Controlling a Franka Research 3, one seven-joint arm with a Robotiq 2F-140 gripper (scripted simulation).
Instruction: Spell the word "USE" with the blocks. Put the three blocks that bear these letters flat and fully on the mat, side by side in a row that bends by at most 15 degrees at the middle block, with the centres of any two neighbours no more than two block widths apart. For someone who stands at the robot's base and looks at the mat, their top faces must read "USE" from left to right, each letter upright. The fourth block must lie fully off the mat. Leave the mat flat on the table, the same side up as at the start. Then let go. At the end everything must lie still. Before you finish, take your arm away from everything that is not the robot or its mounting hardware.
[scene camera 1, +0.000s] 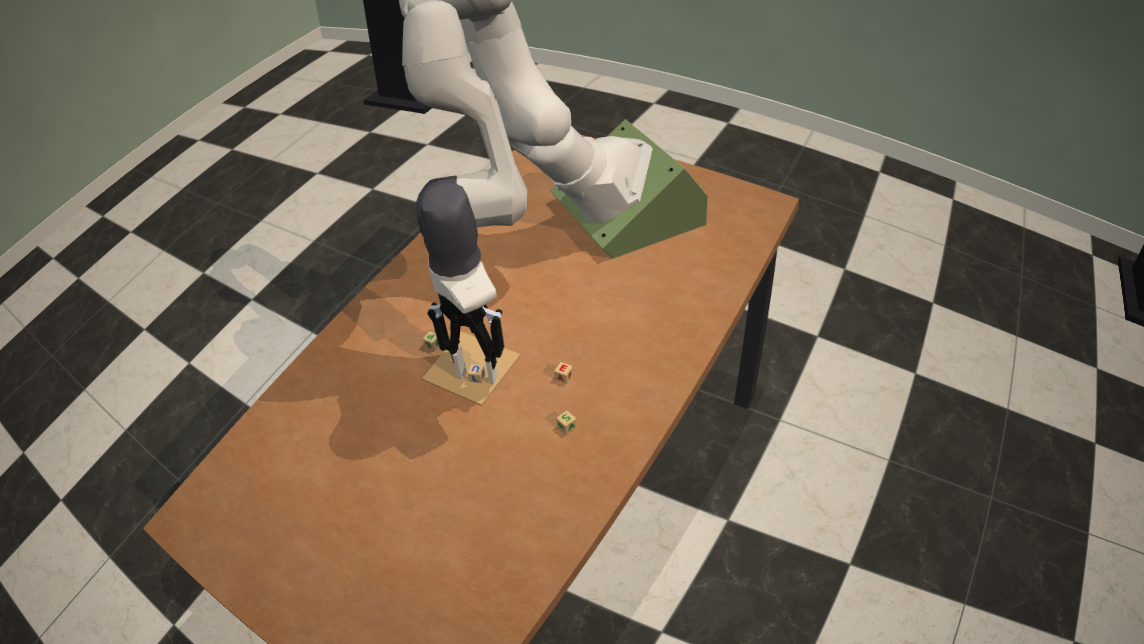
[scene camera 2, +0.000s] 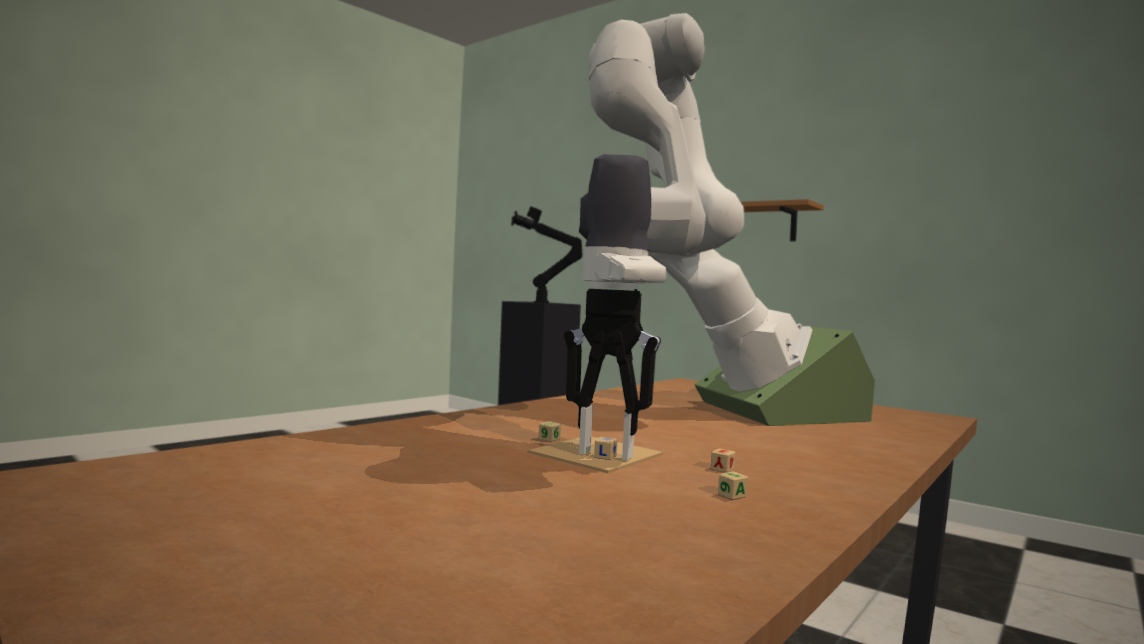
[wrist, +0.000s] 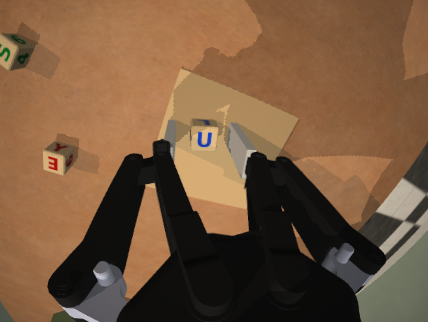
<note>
In view: my gripper (scene camera 2: 605, 454), an S block (scene camera 2: 732, 485), a U block (wrist: 203, 132) and a mat (scene camera 1: 442, 374).
The mat is seen too in scene camera 2 (scene camera 2: 567, 451) and in the wrist view (wrist: 212, 176). My gripper shows as well in scene camera 1 (scene camera 1: 477, 376) and in the wrist view (wrist: 202, 133).
</note>
